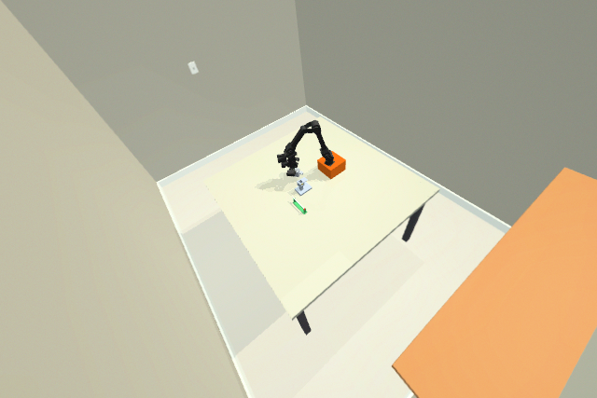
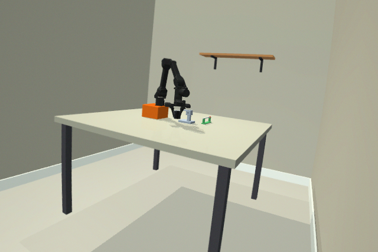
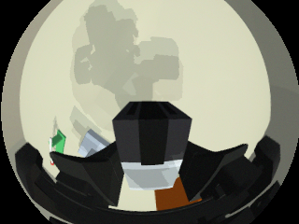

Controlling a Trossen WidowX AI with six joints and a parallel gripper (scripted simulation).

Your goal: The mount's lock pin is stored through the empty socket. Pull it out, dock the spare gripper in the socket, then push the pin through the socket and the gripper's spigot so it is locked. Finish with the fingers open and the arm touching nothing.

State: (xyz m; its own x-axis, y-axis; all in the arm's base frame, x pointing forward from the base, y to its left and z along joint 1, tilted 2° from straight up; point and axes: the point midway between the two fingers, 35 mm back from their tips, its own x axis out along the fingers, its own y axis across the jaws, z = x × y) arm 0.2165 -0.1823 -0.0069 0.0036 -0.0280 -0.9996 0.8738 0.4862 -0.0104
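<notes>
Now: the spare gripper 2 cm above my gripper tip, 1 cm to the left of it and 1 cm behind it. Round my gripper tip: grey mount: 13 cm to the left, 5 cm ahead.
</notes>
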